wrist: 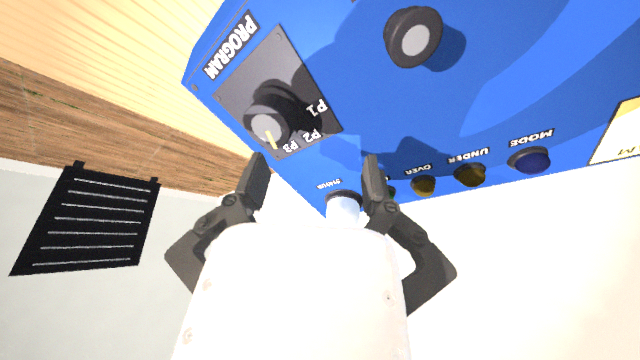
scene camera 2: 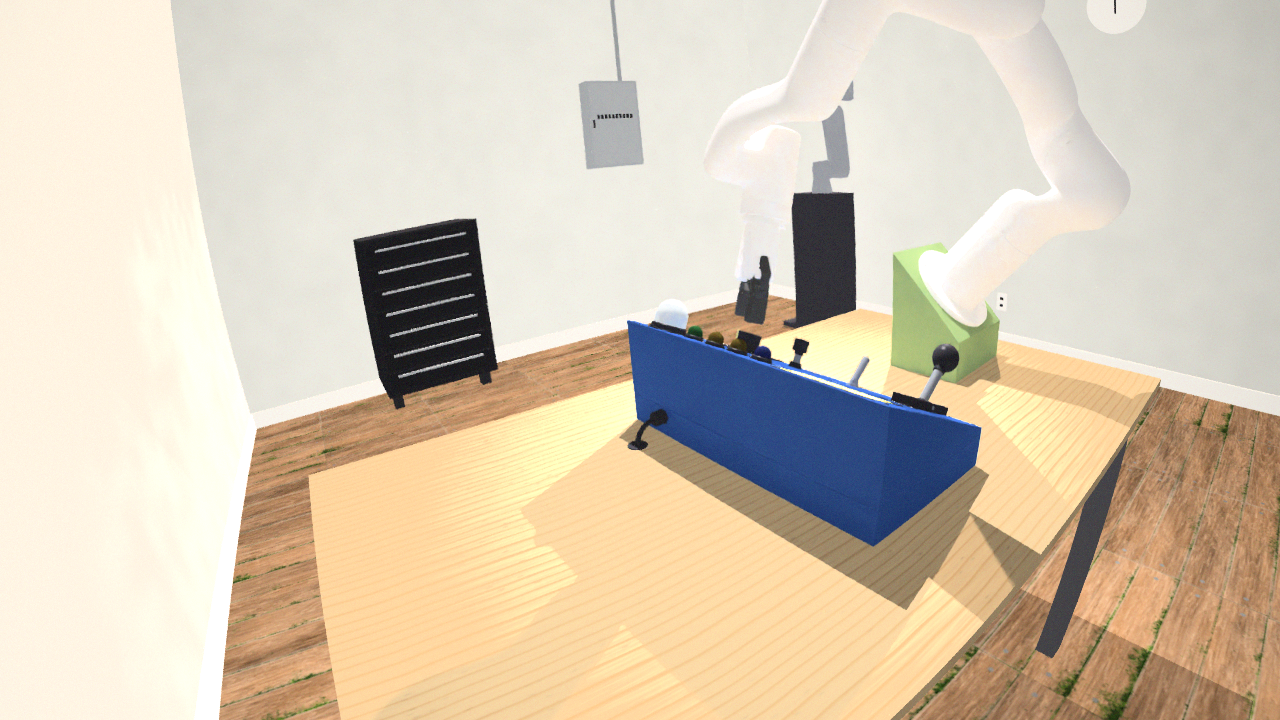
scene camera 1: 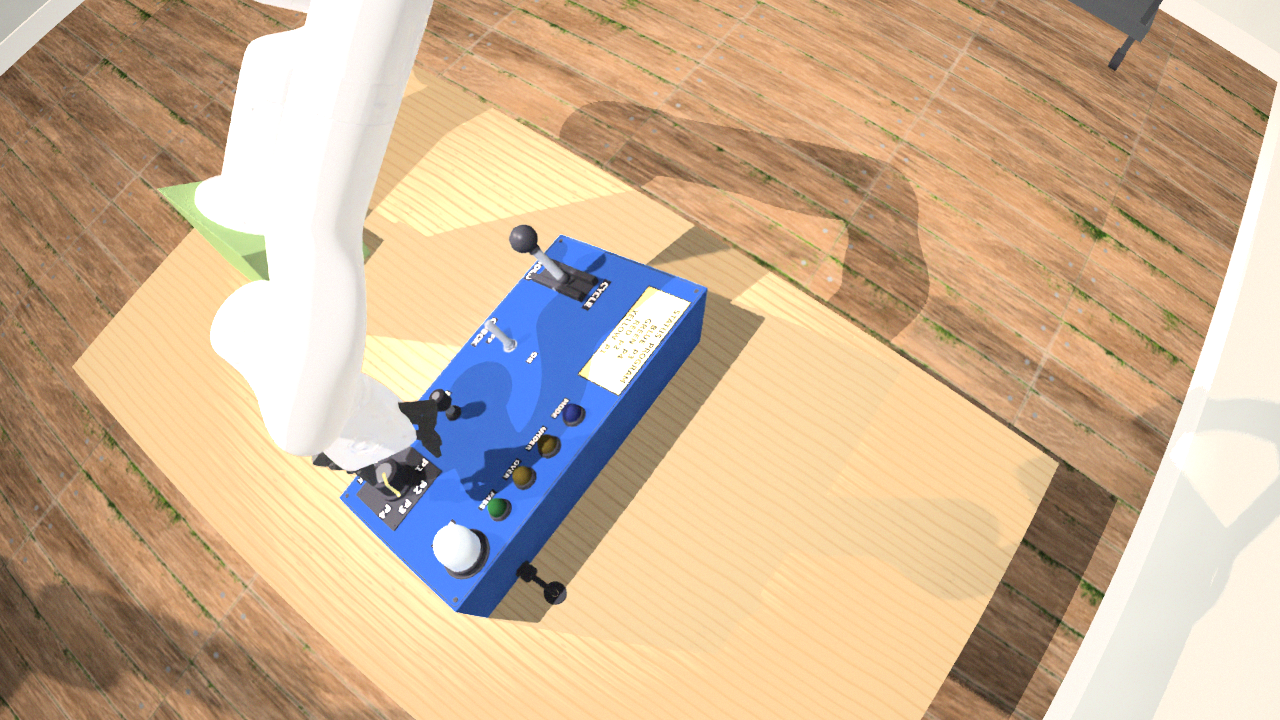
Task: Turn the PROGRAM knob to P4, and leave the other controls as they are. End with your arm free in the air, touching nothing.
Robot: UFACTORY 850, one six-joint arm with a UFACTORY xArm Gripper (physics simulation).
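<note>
The PROGRAM knob [scene camera 1: 387, 473] [wrist: 267, 122] is black with a grey cap and a yellow pointer line. It stands on a dark plate [scene camera 1: 392, 519] [wrist: 260, 60] at one end of the blue control box [scene camera 1: 528, 376] [scene camera 2: 769, 429] [wrist: 480, 75]. The line points about toward P3. P4 shows in scene camera 1; the knob hides it in the wrist view. My gripper [scene camera 1: 386, 460] [scene camera 2: 750, 317] [wrist: 314, 163] is open and empty, with its fingertips above the box near the knob. The knob is not between the fingers.
A black round knob [scene camera 1: 440, 400] [wrist: 413, 37], a toggle [scene camera 1: 502, 336], a ball lever [scene camera 1: 524, 238] [scene camera 2: 945, 358], coloured buttons and a white dome [scene camera 1: 458, 548] [scene camera 2: 671, 313] [wrist: 343, 207] stand on the box. A black crank [scene camera 1: 554, 591] [scene camera 2: 638, 443] sticks out behind it.
</note>
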